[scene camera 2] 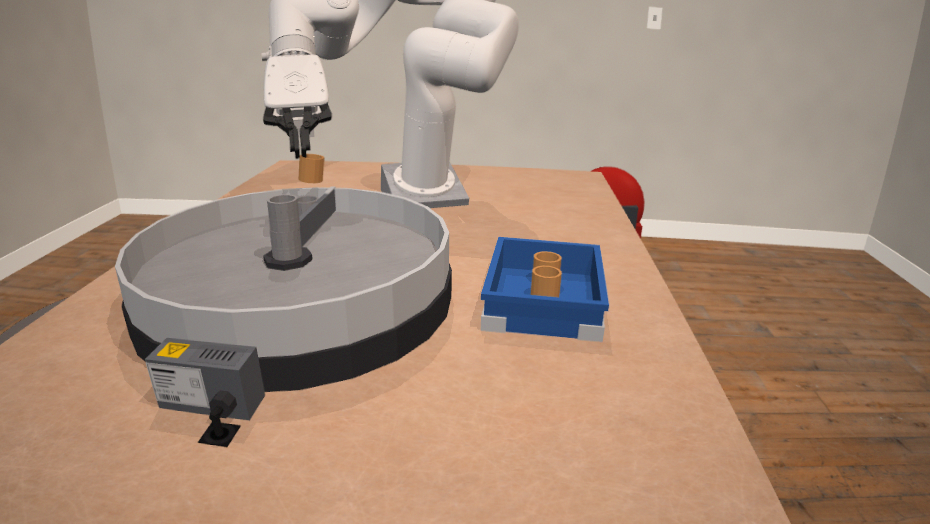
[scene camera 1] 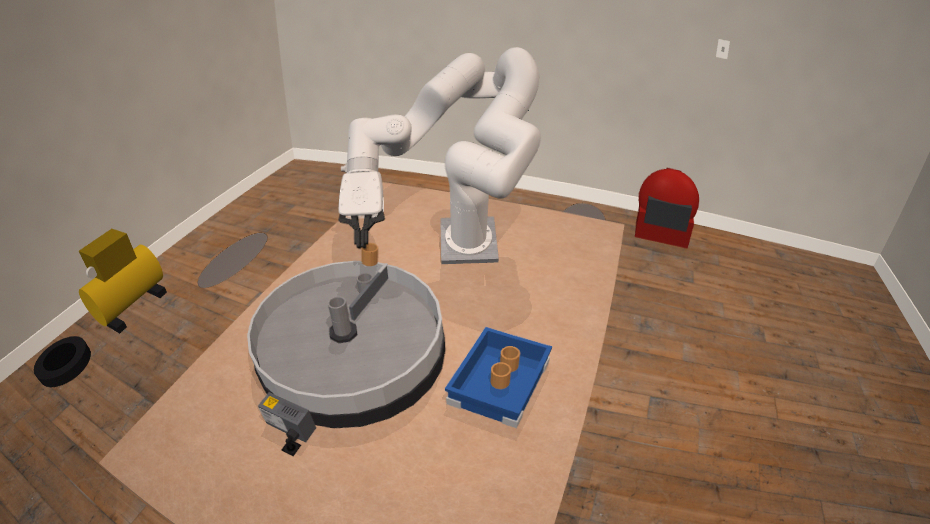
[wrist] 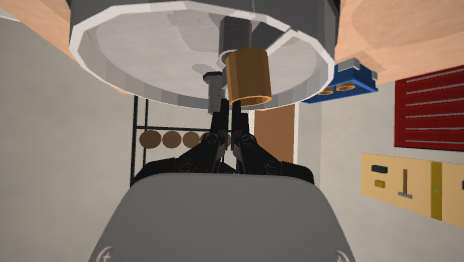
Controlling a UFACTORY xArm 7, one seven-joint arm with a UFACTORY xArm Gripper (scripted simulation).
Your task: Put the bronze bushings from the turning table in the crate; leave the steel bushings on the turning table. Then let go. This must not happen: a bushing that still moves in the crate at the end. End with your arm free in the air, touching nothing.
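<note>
You'd see the gripper (scene camera 1: 361, 248) here, and the wrist view has the gripper (wrist: 230, 110) as well. There's a bronze bushing (wrist: 247, 69), and there's a steel bushing (wrist: 235, 33) too.
</note>
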